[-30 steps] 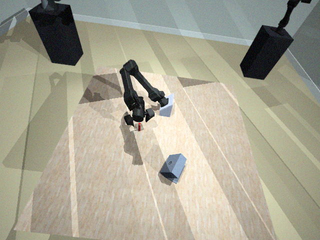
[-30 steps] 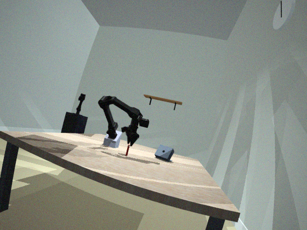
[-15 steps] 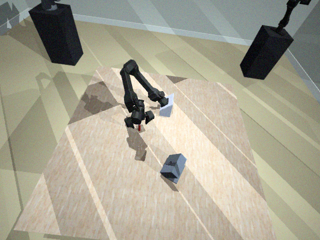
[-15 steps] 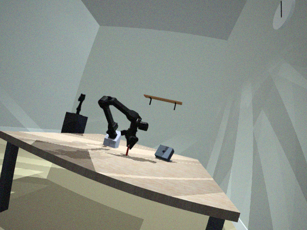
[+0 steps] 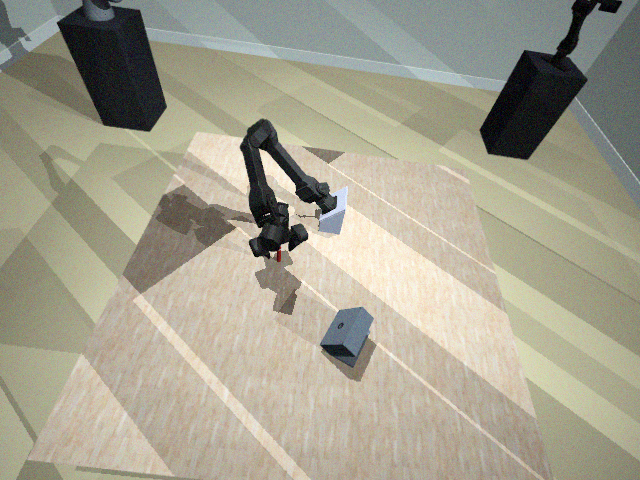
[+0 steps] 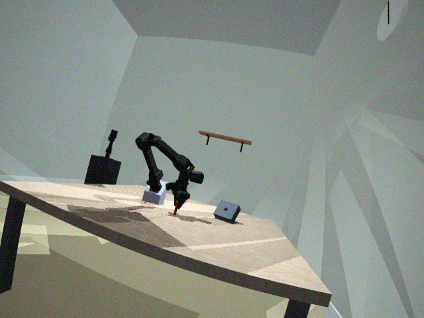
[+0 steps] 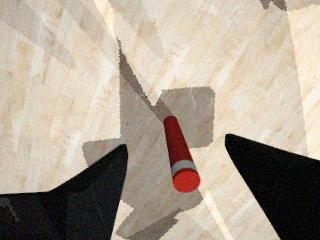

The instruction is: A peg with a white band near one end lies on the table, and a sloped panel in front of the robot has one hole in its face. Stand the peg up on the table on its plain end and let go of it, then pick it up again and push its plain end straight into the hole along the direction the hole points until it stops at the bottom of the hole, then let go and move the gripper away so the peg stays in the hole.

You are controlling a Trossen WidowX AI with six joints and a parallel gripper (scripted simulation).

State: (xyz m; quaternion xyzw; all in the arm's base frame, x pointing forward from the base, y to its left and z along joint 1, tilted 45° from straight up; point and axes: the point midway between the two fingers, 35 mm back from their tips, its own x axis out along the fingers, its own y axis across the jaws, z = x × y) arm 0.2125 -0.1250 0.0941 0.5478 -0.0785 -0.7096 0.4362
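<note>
Now: the grey sloped panel 25 cm ahead of my gripper tip, 24 cm to the left of it and 2 cm above it. Round my gripper tip: red peg (2 cm above).
</note>
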